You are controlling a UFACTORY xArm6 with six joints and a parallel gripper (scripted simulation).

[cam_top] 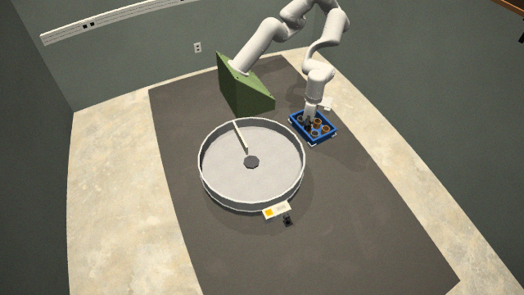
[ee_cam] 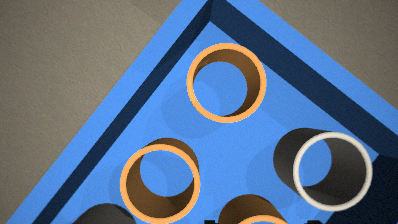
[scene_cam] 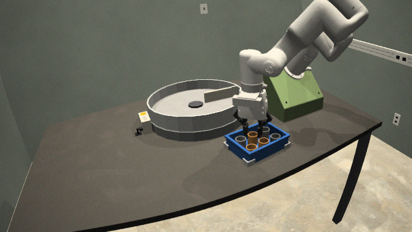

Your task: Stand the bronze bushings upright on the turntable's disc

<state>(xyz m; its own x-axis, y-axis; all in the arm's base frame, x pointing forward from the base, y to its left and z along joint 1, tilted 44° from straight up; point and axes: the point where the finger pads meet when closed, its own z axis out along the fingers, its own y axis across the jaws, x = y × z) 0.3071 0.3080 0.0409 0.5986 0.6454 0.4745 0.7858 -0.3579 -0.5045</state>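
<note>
Right now my hand is 30 mm to the right of the blue crate, 30 mm above it and 10 mm past it. Also, from my hand: grey turntable disc 310 mm to the right, 140 mm ahead.
</note>
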